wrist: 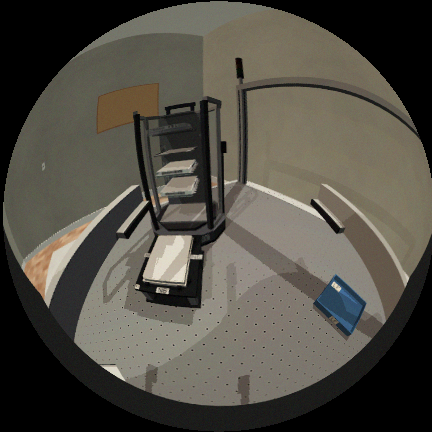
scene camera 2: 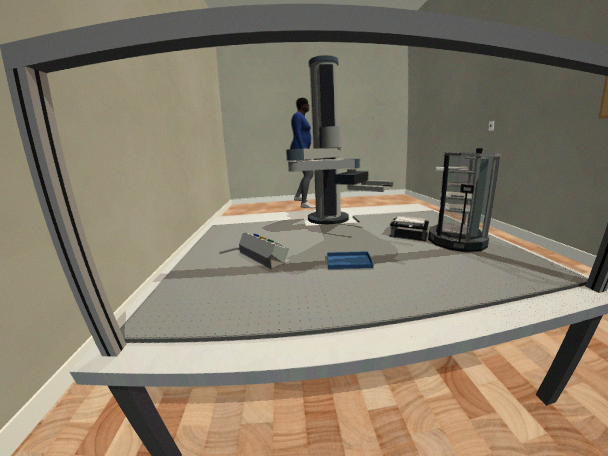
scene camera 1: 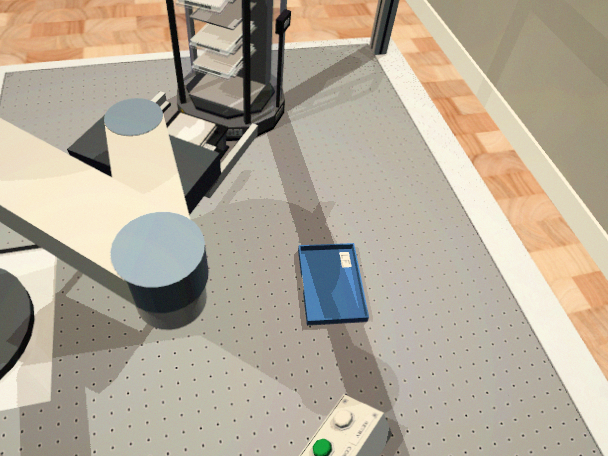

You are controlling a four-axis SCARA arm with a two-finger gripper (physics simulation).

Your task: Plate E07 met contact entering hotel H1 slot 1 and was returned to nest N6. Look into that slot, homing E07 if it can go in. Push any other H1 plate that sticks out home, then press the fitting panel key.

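Frame: origin at the arm's base, x left, y down, z back, level; millimetres.
Where they show: gripper, between the fingertips: [wrist: 234, 190] [scene camera 2: 388, 186] [scene camera 1: 208, 112]; arm's base, origin of its link: [scene camera 2: 328, 218].
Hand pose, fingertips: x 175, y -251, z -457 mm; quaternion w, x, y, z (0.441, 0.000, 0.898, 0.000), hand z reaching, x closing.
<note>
Each offset is from my fingertips to the top centre of the thing. "*": to the spot under its first point.
My gripper [scene camera 1: 209, 111] [scene camera 2: 387, 186] [wrist: 234, 190] is open and empty, its fingers spread wide, above nest N6 {* dz +49, dx +141, dy +233 mm} [scene camera 2: 409, 233] [wrist: 175, 298]. Pale plate E07 {dz +45, dx +136, dy +164 mm} [scene camera 1: 192, 131] [scene camera 2: 410, 220] [wrist: 169, 260] lies flat on the nest. Hotel H1 {dz -81, dx +306, dy -157 mm} [scene camera 1: 246, 60] [scene camera 2: 459, 244] [wrist: 206, 165] stands just behind. Two lower plates {dz -64, dx +288, dy +82 mm} [wrist: 180, 185] {dz -64, dx +288, dy +29 mm} [wrist: 177, 167] lie in it; a thin shelf {dz -70, dx +296, dy -10 mm} [wrist: 176, 151] above them looks bare. Near the top, a plate [scene camera 2: 451, 169] sticks out past the front post in scene camera 2. Slot numbers are not readable. The key panel {dz -66, dx -527, dy +154 mm} [scene camera 1: 367, 412] [scene camera 2: 262, 250] has a white key {dz -111, dx -463, dy +163 mm} [scene camera 1: 343, 419] and a green key {dz -72, dx -494, dy +163 mm} [scene camera 1: 322, 447].
A blue tray {dz -174, dx -215, dy +220 mm} [scene camera 1: 332, 295] [scene camera 2: 350, 260] [wrist: 342, 302] lies on the perforated table between the panel and the hotel. The arm's column [scene camera 2: 327, 100] stands at the far side in scene camera 2, with a person [scene camera 2: 301, 130] behind it. A frame post {dz -527, dx +505, dy -329 mm} [wrist: 242, 135] stands beyond the hotel.
</note>
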